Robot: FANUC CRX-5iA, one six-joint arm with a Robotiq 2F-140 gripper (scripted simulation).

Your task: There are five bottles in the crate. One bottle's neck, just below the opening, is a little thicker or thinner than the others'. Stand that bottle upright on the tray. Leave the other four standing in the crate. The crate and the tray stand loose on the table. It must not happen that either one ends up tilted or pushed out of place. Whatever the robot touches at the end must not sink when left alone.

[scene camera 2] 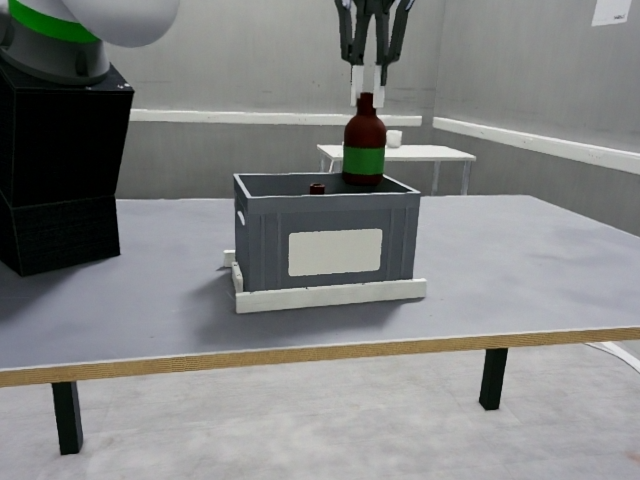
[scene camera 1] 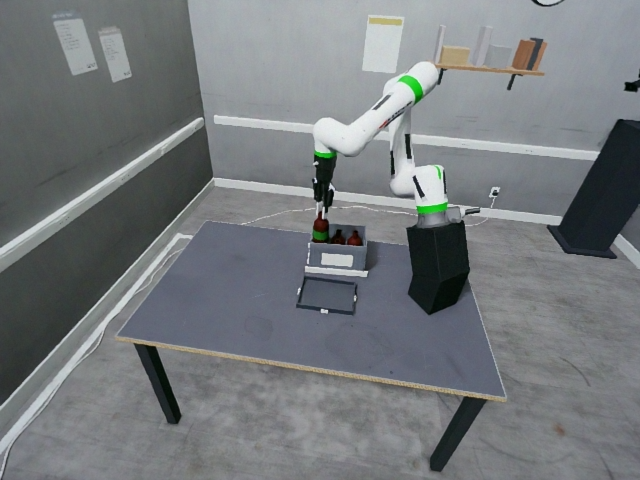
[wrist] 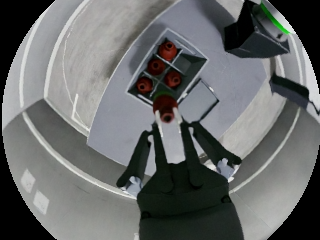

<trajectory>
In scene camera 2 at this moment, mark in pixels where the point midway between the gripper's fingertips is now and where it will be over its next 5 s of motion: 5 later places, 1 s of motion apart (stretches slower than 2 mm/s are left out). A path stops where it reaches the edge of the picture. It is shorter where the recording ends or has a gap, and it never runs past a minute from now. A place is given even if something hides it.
My gripper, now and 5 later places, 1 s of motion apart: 366, 106; 367, 97; 365, 92; 356, 92; 340, 91; 322, 89
</trajectory>
